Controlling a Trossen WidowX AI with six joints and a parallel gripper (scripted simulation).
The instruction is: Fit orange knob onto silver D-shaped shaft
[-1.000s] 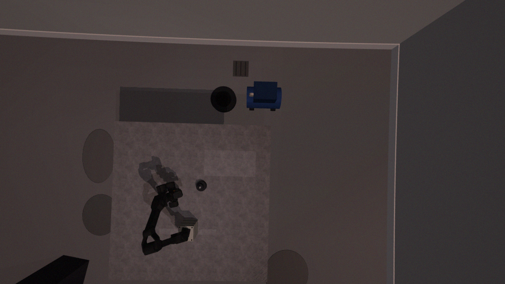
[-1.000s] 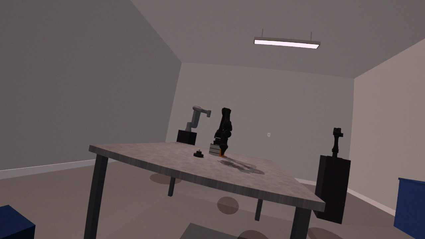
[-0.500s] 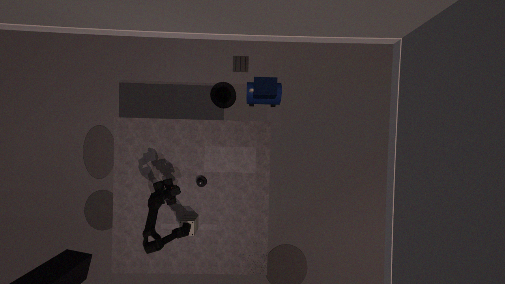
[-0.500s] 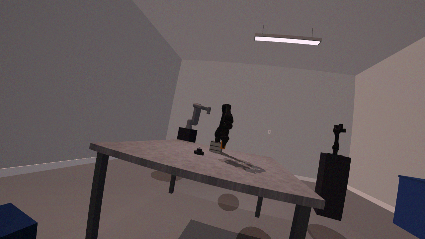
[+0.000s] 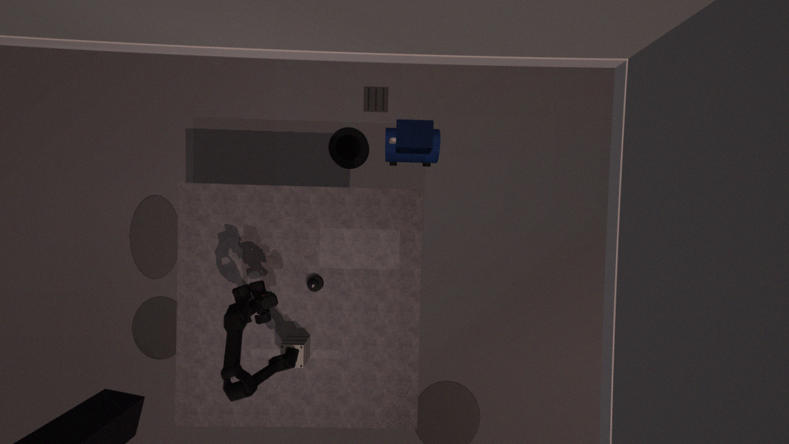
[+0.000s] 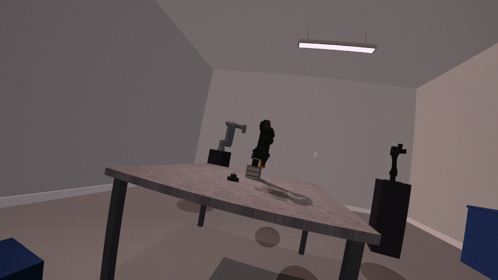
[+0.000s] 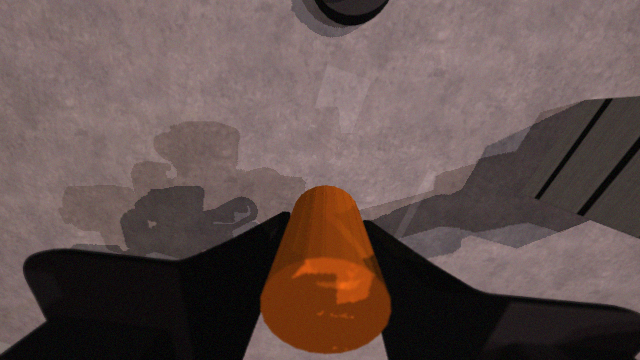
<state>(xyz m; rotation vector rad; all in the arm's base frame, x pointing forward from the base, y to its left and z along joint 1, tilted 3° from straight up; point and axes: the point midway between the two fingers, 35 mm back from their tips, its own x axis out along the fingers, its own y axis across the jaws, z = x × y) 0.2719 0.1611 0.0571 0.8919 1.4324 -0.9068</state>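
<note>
The round pedestal is 180 mm to the right of my gripper tip, 100 mm below it and 70 mm ahead of it. Round my gripper tip: orange knob 30 mm above.
</note>
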